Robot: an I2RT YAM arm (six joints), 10 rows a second.
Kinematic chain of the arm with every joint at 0, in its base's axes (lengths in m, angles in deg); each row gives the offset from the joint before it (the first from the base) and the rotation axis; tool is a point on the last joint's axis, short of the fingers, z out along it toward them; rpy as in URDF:
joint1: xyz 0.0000 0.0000 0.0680 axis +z
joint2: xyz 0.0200 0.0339 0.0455 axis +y
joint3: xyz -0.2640 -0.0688 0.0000 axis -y
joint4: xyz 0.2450 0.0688 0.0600 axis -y
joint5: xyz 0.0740 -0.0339 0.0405 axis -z
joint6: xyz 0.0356 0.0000 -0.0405 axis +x
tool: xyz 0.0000 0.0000 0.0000 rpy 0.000 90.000 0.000
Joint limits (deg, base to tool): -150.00..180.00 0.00..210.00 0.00..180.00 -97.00..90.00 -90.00..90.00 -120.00..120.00
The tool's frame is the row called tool.
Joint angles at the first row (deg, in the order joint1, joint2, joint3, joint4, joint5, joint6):
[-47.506 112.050 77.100 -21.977 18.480 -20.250]
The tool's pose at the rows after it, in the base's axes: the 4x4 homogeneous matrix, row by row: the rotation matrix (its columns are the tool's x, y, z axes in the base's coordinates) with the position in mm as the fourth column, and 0 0 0 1 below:
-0.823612 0.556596 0.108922 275.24; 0.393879 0.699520 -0.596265 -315.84; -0.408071 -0.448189 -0.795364 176.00; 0 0 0 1
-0.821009 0.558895 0.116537 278.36; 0.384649 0.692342 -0.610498 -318.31; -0.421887 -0.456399 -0.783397 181.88; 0 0 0 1
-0.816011 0.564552 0.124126 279.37; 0.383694 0.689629 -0.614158 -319.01; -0.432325 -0.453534 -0.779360 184.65; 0 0 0 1
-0.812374 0.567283 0.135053 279.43; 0.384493 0.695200 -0.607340 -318.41; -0.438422 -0.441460 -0.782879 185.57; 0 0 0 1
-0.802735 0.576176 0.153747 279.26; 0.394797 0.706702 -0.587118 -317.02; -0.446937 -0.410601 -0.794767 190.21; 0 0 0 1
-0.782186 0.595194 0.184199 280.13; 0.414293 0.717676 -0.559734 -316.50; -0.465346 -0.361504 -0.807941 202.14; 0 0 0 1
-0.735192 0.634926 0.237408 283.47; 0.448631 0.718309 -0.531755 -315.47; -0.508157 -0.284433 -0.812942 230.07; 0 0 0 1
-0.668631 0.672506 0.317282 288.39; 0.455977 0.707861 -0.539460 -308.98; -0.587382 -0.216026 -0.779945 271.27; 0 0 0 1
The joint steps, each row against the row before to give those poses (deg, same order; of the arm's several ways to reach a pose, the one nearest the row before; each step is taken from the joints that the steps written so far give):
[0.154 1.290 1.727 -0.721 0.416 -0.743]
[0.108 0.086 1.246 -0.001 0.305 -0.219]
[0.022 -0.088 0.414 0.023 -0.174 0.240]
[0.000 -0.174 0.001 -0.175 -0.765 0.307]
[-0.022 -0.480 0.612 -1.596 -1.662 1.070]
[-0.066 -0.656 2.076 -3.124 -2.470 1.945]
[0.154 -1.203 4.764 -5.400 -3.322 3.869]
[0.875 -2.447 5.160 -3.760 -2.557 4.001]

